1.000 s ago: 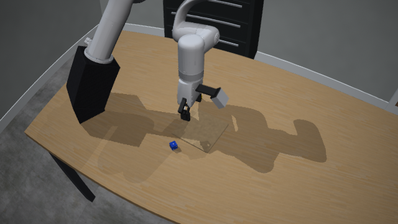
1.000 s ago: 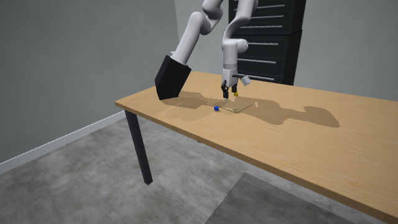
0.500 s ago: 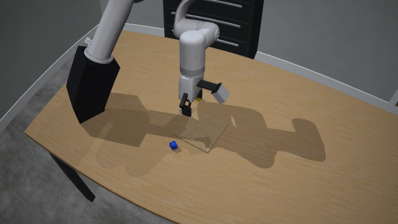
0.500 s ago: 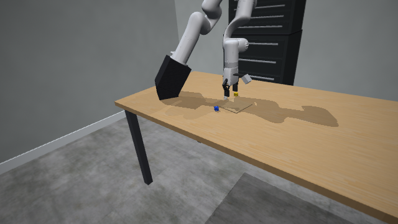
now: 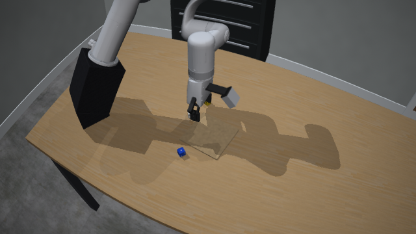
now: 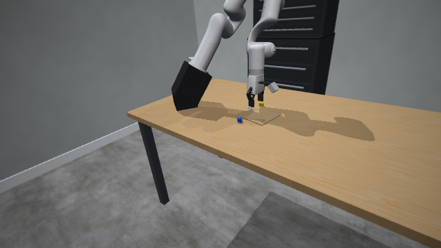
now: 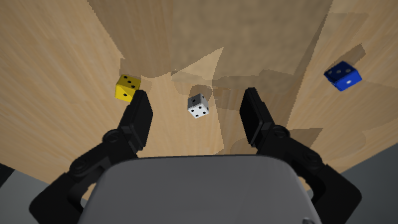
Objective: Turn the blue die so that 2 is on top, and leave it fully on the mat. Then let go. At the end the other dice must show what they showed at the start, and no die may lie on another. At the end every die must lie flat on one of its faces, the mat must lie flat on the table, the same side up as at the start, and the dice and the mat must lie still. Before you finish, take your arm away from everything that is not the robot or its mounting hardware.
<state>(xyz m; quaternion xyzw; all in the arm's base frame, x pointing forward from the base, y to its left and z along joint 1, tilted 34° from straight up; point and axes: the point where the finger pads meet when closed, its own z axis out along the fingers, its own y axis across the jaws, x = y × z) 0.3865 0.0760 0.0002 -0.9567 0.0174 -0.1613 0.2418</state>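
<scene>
Now: the white die 4 cm below my hand and 4 cm behind it. The rest, counted from my hand: blue die (16 cm to the right, 4 cm below, 1 cm ahead); then yellow die (7 cm to the left, 4 cm below, 1 cm behind); then mat (6 cm ahead, 5 cm to the right, 5 cm below).
</scene>
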